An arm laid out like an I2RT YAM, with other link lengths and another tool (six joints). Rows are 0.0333 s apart.
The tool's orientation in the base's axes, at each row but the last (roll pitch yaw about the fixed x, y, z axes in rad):
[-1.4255, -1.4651, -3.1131]
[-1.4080, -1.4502, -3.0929]
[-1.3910, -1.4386, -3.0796]
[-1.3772, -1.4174, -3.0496]
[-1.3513, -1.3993, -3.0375]
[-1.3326, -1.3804, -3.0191]
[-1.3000, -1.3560, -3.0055]
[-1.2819, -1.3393, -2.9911]
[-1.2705, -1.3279, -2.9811]
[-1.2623, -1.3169, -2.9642]
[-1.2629, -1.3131, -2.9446]
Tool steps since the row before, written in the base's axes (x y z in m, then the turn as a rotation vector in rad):
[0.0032, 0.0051, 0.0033, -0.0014, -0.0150, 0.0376]
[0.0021, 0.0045, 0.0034, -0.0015, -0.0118, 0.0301]
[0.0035, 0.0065, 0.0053, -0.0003, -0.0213, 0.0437]
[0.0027, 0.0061, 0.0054, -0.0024, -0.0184, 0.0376]
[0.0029, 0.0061, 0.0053, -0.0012, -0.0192, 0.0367]
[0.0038, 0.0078, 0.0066, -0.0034, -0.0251, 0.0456]
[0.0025, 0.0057, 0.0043, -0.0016, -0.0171, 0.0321]
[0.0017, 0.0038, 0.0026, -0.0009, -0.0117, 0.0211]
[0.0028, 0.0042, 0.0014, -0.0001, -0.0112, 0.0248]
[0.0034, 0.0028, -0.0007, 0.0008, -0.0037, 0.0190]
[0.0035, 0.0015, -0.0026, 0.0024, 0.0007, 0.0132]
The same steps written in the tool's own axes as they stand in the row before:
[0.0029, -0.0044, -0.0044, 0.0376, 0.0000, 0.0151]
[0.0031, -0.0034, -0.0039, 0.0301, 0.0004, 0.0118]
[0.0047, -0.0056, -0.0054, 0.0435, -0.0003, 0.0216]
[0.0048, -0.0051, -0.0049, 0.0378, 0.0018, 0.0181]
[0.0046, -0.0055, -0.0047, 0.0367, 0.0011, 0.0192]
[0.0056, -0.0074, -0.0057, 0.0460, 0.0035, 0.0243]
[0.0035, -0.0054, -0.0040, 0.0322, 0.0016, 0.0169]
[0.0020, -0.0037, -0.0026, 0.0211, 0.0011, 0.0116]
[0.0005, -0.0046, -0.0024, 0.0245, -0.0007, 0.0118]
[-0.0016, -0.0040, -0.0010, 0.0184, -0.0035, 0.0051]
[-0.0035, -0.0030, 0.0001, 0.0121, -0.0056, 0.0015]

